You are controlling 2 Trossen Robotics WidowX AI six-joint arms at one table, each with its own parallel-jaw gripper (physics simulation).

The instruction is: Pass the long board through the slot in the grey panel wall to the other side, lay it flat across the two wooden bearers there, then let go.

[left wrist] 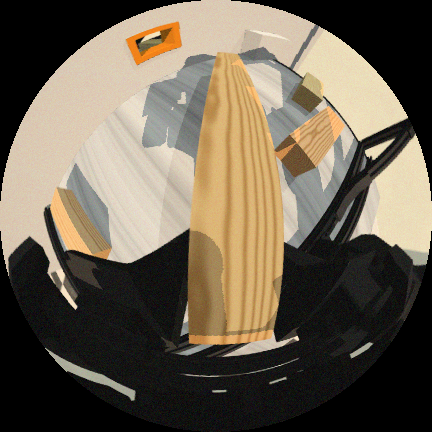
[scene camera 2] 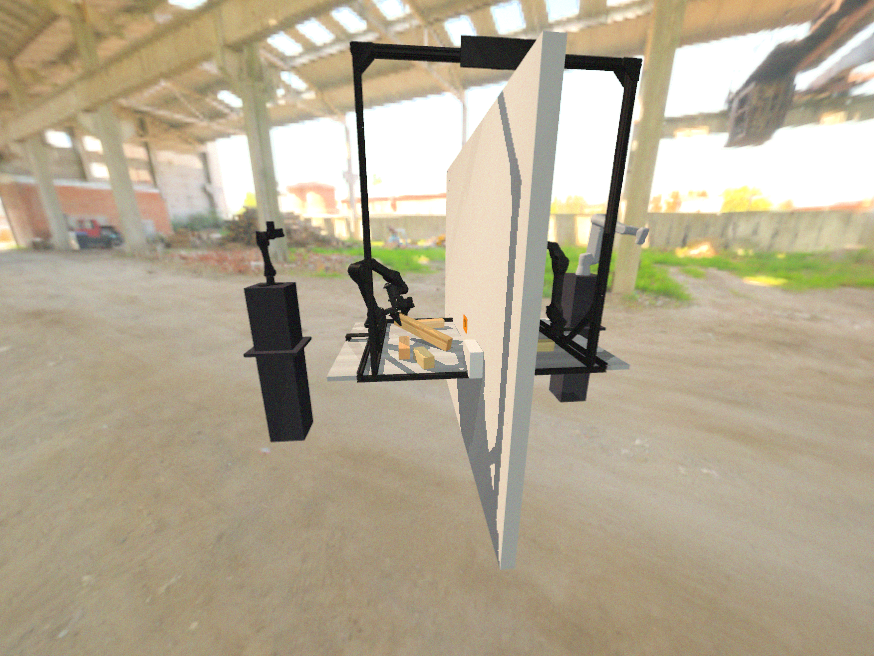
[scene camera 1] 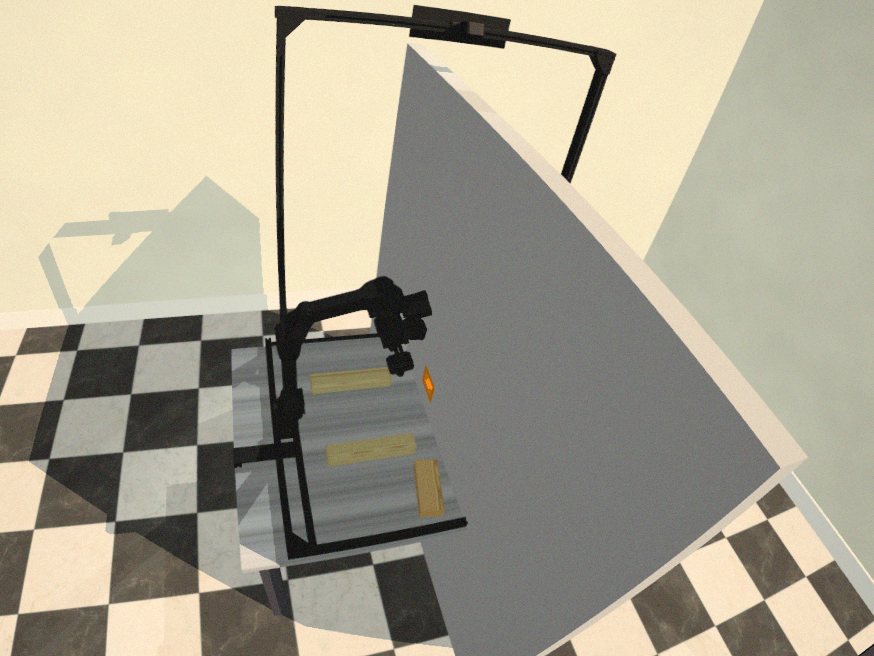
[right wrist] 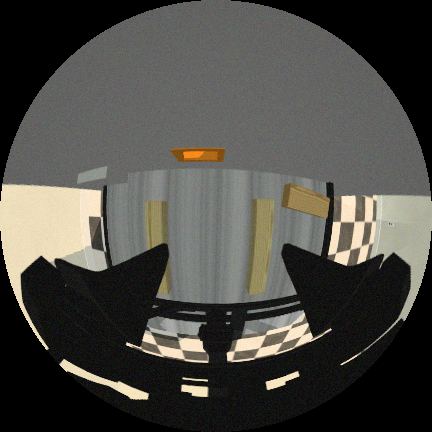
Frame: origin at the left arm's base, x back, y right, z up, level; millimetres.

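Seen in the pictures: left gripper, fingertip midpoint: (left wrist: 224, 232) (scene camera 2: 403, 325); right gripper, fingertip midpoint: (right wrist: 227, 250); right arm's base at its link origin: (scene camera 2: 556, 334) (scene camera 1: 285, 429) (right wrist: 215, 314).
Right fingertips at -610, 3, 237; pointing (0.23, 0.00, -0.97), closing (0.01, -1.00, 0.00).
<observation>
A point is followed by its place in that frame, as x, y, z.
The long board (scene camera 2: 427, 333) {-250, 59, 44} (left wrist: 235, 175) {-158, -57, 92} is on the left arm's side of the grey panel wall (scene camera 1: 529, 317) {-482, -290, 655} (scene camera 2: 487, 204) {-433, 375, 592} (right wrist: 215, 75) {-483, 15, 267}. My left gripper (scene camera 2: 397, 319) {-137, -75, 49} (left wrist: 224, 232) {-137, -75, 49} is shut on the board near one end. The board's other end points toward the lower right in scene camera 2, beside the orange-rimmed slot (scene camera 1: 425, 372) {-484, 81, 94} (scene camera 2: 465, 324) {-440, 10, 69} (left wrist: 132, 48) (right wrist: 177, 154) {-485, 82, 92}, not in it. Two wooden bearers (scene camera 1: 350, 381) {-701, 136, 23} (scene camera 1: 370, 449) {-691, -119, 25} (right wrist: 157, 220) {-615, 144, 25} (right wrist: 261, 245) {-670, -103, 25} lie roughly parallel on the other side. My right gripper (scene camera 1: 400, 364) {-610, 3, 237} (right wrist: 227, 250) {-610, 3, 237} is open and empty above them.
A loose block (scene camera 1: 428, 488) {-562, -265, 19} (right wrist: 306, 201) {-557, -235, 19} lies by the panel on the bearers' side. On the board's side stand two short blocks (scene camera 2: 404, 347) {-141, 205, 31} (scene camera 2: 424, 358) {-220, 326, 27} and another block (scene camera 2: 432, 322) {-297, -228, 16} (left wrist: 80, 222) {-271, -223, 6} farther back. A white block (scene camera 2: 474, 358) {-399, 415, 57} adjoins the panel. A black frame (scene camera 2: 363, 169) {-32, 380, 691} surrounds the table.
</observation>
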